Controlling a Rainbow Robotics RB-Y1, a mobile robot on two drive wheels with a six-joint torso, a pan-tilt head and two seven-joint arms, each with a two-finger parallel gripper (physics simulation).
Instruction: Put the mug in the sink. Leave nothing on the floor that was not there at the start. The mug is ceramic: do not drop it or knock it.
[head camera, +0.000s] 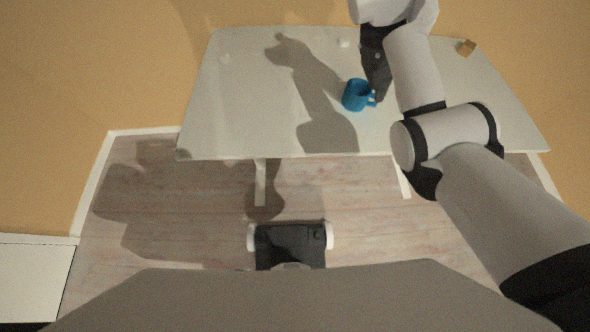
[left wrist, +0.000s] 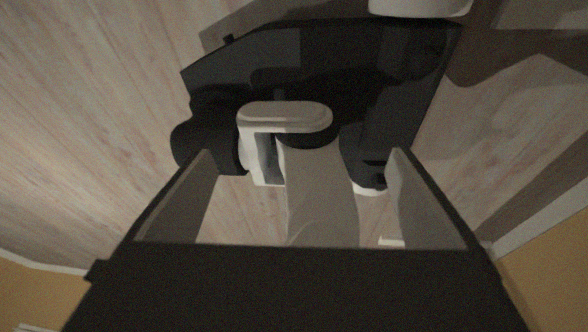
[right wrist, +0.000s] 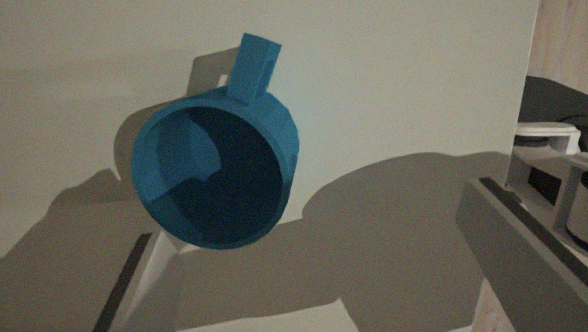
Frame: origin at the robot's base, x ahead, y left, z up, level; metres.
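Seen in the pictures: left gripper, between the fingertips: (left wrist: 298, 160); right gripper, between the fingertips: (head camera: 373, 86) (right wrist: 316, 224); robot's base, origin of its link: (head camera: 290, 236).
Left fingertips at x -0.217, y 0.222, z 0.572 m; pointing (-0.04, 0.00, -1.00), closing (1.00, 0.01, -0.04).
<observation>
Offsets run from my left fingertips to a thing's top centre. Level surfaces: height alone.
The blue mug {0.636 m ahead, 0.482 m right, 0.459 m up} (head camera: 354, 97) (right wrist: 288, 135) stands upright on the white table {0.379 m up} (head camera: 250, 110) (right wrist: 400, 75). Its handle points right in the head view, towards my right gripper, and up in the right wrist view. My right gripper (head camera: 378, 99) (right wrist: 316, 224) is open and empty, over the table close to the mug's handle side in the head view. In the right wrist view the mug lies beyond the fingertips, nearer the left finger and not between them. My left gripper (left wrist: 298, 160) is open and empty, away from the table. The sink is not seen in these views.
An orange-brown block {1.059 m ahead, 1.200 m right, 0.429 m up} (head camera: 467, 48) lies near the table's back right corner. Small white objects {1.029 m ahead, 0.498 m right, 0.403 m up} (head camera: 344, 42) {0.906 m ahead, 0.049 m left, 0.407 m up} (head camera: 224, 58) are near the back of the table. A white cabinet-like surface (head camera: 35, 280) is at lower left. My base (head camera: 290, 242) is on the floor in front of the table.
</observation>
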